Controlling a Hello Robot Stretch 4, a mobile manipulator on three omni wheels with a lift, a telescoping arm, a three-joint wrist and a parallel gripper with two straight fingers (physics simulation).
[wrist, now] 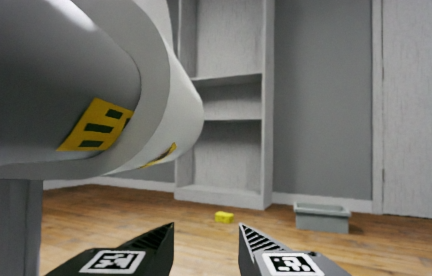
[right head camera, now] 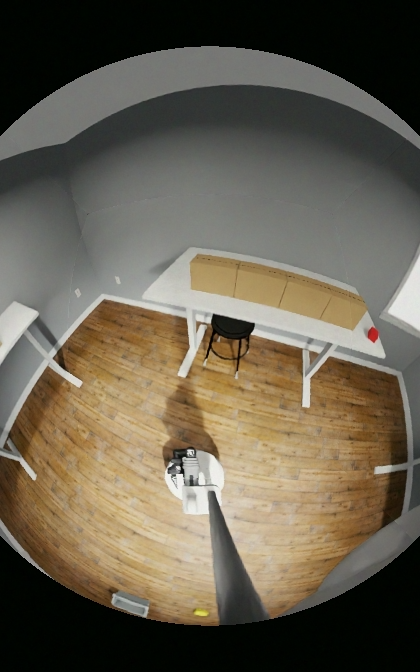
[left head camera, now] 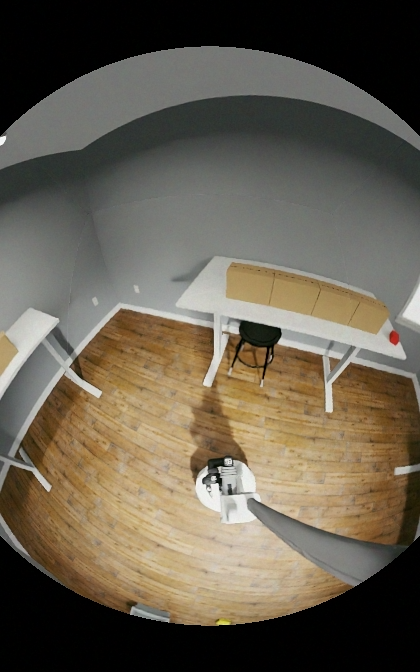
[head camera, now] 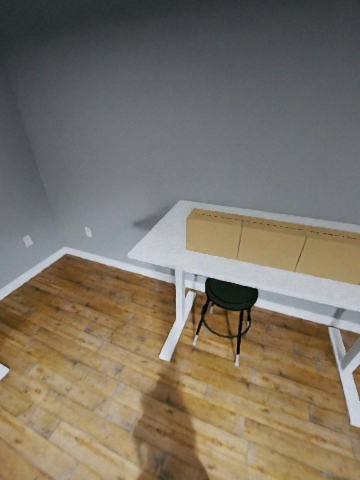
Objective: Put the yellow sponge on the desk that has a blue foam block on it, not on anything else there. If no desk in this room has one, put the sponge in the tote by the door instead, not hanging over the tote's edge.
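The yellow sponge (wrist: 224, 217) (right head camera: 201, 612) (left head camera: 223, 622) lies on the wood floor. The grey tote (wrist: 322, 218) (right head camera: 130, 604) (left head camera: 150, 613) stands on the floor near the door (wrist: 407, 110). My gripper (wrist: 206, 242) is open, with no object between its fingers; the sponge lies well beyond them. A white desk (head camera: 152, 242) (left head camera: 200, 295) (right head camera: 167, 285) bears a row of brown boxes (head camera: 272, 245) and, near its right end, a small red block (left head camera: 394, 338) (right head camera: 373, 334). Part of another white desk (left head camera: 32, 327) (right head camera: 17, 317) shows at the left. No blue foam block shows in these views.
A black stool (head camera: 231, 295) (left head camera: 260, 334) (right head camera: 233, 326) stands under the boxed desk. A brown box (left head camera: 6, 350) is on the left desk. A white leg foot (left head camera: 407, 470) (right head camera: 390, 470) juts in at the right. A tall shelf unit (wrist: 267, 150) stands behind the sponge.
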